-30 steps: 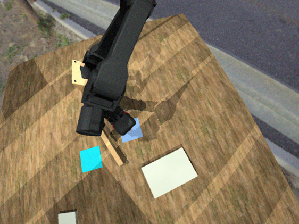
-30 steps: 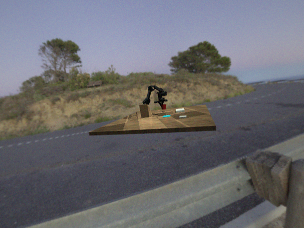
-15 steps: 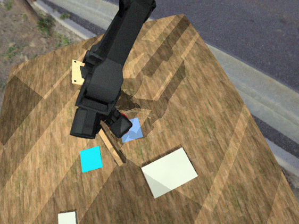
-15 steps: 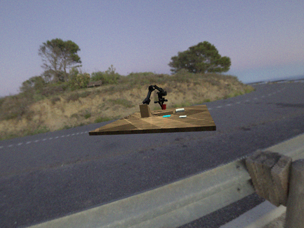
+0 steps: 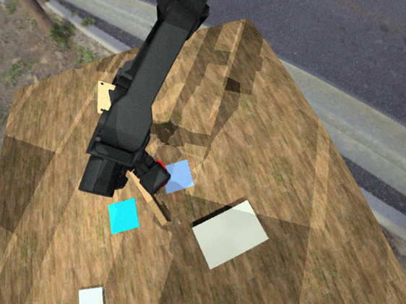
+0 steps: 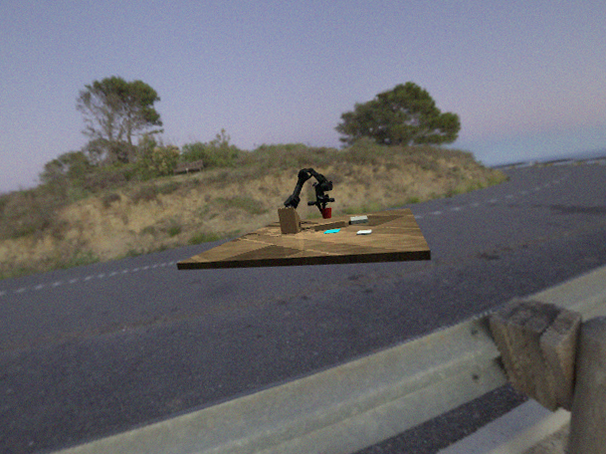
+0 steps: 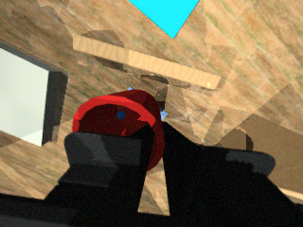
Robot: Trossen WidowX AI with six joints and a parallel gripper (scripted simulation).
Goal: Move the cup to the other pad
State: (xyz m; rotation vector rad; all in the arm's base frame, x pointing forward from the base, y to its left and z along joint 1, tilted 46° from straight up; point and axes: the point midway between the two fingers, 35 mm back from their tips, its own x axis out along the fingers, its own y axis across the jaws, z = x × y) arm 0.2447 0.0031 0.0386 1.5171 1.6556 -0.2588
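Now: the blue marble 40 mm ahead of my gripper tip, 30 mm to the left of it and 20 mm below it. Round my gripper tip: pale blue pad (20 mm ahead, 60 mm to the left, 110 mm below); then red cup (30 mm ahead, 10 mm to the left); then thin wooden bar (50 mm ahead, 50 mm to the right, 90 mm below).
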